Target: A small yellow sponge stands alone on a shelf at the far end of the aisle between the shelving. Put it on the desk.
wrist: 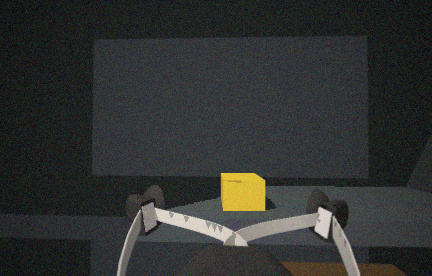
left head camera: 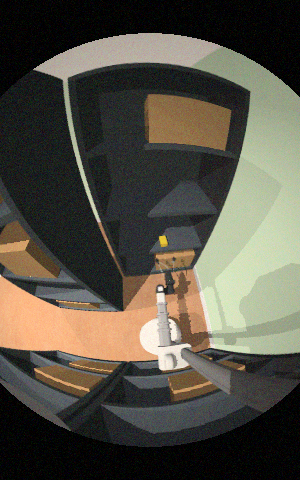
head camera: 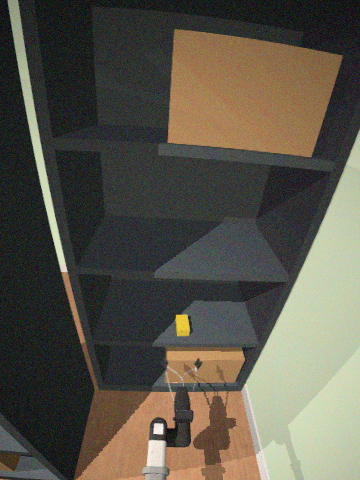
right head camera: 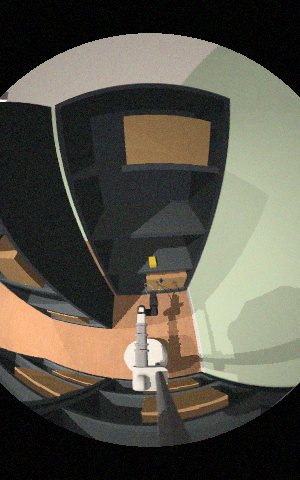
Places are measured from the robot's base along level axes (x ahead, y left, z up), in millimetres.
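Pixels of known places: gripper, fingertip midpoint: (wrist: 234,204) (left head camera: 164,257) (head camera: 181,358) (right head camera: 151,278).
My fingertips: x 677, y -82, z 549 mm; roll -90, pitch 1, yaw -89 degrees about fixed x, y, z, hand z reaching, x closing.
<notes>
For each thing: its middle in the pictures, then the offset to it from my fingertips. Level surfaces: height alone.
- small yellow sponge at the middle of its body: (wrist: 240,189) (head camera: 182,325) (right head camera: 151,261) (left head camera: 162,240) dy -8, dx +198, dz -20 mm
- low shelf board at its surface level: dz -43 mm
- cardboard box at the middle of its body: (head camera: 200,350) (right head camera: 164,273) (left head camera: 171,252) dy -158, dx +275, dz -365 mm
- larger box at the middle of its body: (head camera: 238,99) (right head camera: 164,139) (left head camera: 183,121) dy -105, dx +273, dz +1007 mm
A small yellow sponge (head camera: 182,325) (left head camera: 163,241) (right head camera: 152,262) (wrist: 243,192) sits upright on a low shelf board (head camera: 225,322) (left head camera: 185,240) (right head camera: 175,258) (wrist: 385,205) of the dark shelving unit, near its front edge. My gripper (head camera: 182,365) (left head camera: 165,261) (right head camera: 153,283) (wrist: 234,204) is open and empty, in front of the unit. In the wrist view the sponge shows between the spread fingertips, slightly right of their middle, and beyond them. The fingers do not touch it. The desk does not show in these views.
A cardboard box (head camera: 230,356) (left head camera: 182,256) (right head camera: 175,276) (wrist: 345,270) stands below the sponge's shelf. A larger box (head camera: 250,95) (left head camera: 190,120) (right head camera: 167,140) stands high up. A dark panel (head camera: 30,300) borders the left side, a pale green wall (head camera: 330,240) the right. More shelving stands behind my base.
</notes>
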